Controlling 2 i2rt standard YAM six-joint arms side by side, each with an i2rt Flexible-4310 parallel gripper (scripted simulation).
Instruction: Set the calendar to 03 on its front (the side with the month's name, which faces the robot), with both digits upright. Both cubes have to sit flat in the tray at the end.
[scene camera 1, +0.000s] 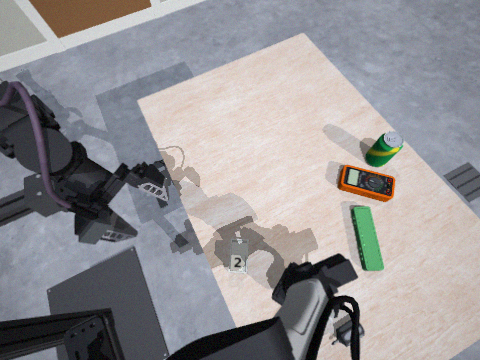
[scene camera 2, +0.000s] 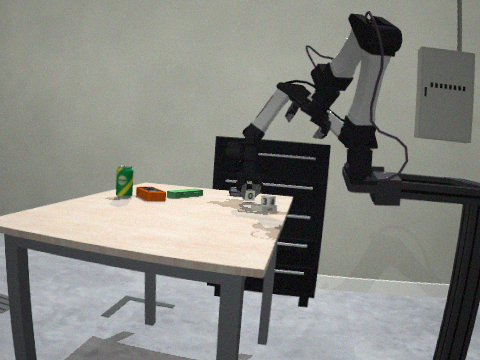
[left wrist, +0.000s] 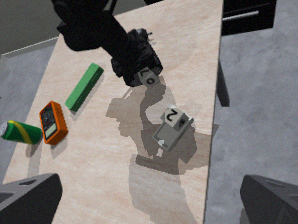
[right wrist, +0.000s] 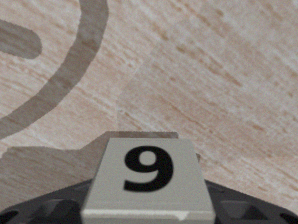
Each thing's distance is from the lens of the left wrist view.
my left gripper (left wrist: 150, 182): 0.10 m
my right gripper (left wrist: 150, 78): 0.49 m
green bar (left wrist: 88, 80): 0.64 m
